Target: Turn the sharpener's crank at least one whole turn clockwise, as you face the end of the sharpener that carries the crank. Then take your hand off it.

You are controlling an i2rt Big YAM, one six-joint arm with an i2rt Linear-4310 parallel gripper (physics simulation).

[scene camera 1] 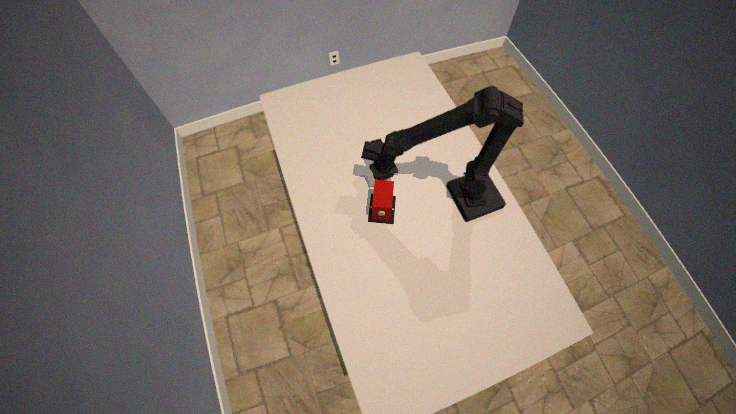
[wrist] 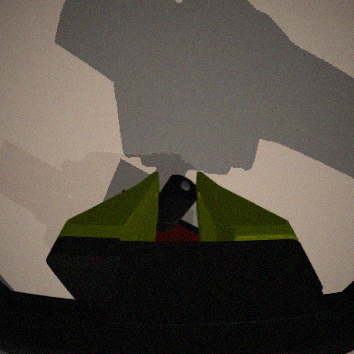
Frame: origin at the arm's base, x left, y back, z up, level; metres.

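Seen in the pictures: gripper, between the fingertips: (wrist: 177,179); arm's base, origin of its link: (scene camera 1: 472,193).
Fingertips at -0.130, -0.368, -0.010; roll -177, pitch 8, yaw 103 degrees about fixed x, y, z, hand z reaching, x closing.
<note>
Offsets run from my fingertips to a thing's middle, as dx, dy, dz. "spot": to the spot under its first point. Level surfaces: height alone.
The red sharpener {spot: +0.113, -0.013, +0.100} (scene camera 1: 382,193) stands on its black base on the white table, with a small pale round part on its near end. A strip of its red body {spot: +0.061, +0.014, -0.009} (wrist: 177,233) shows between the fingers in the wrist view. The black crank handle {spot: +0.002, +0.003, +0.019} (wrist: 176,200) lies between the green fingertips, slanted. My gripper (scene camera 1: 386,178) (wrist: 177,179) is at the sharpener's far end and is shut on the crank handle. In the scene view the crank is hidden behind the gripper and the red body.
The white table {dz -0.028} (scene camera 1: 463,360) stands against the back wall, which has an outlet (scene camera 1: 334,58). The arm's base (scene camera 1: 476,200) stands to the right of the sharpener. Shadows of the arm fall across the table, and a stone-tiled floor surrounds it.
</note>
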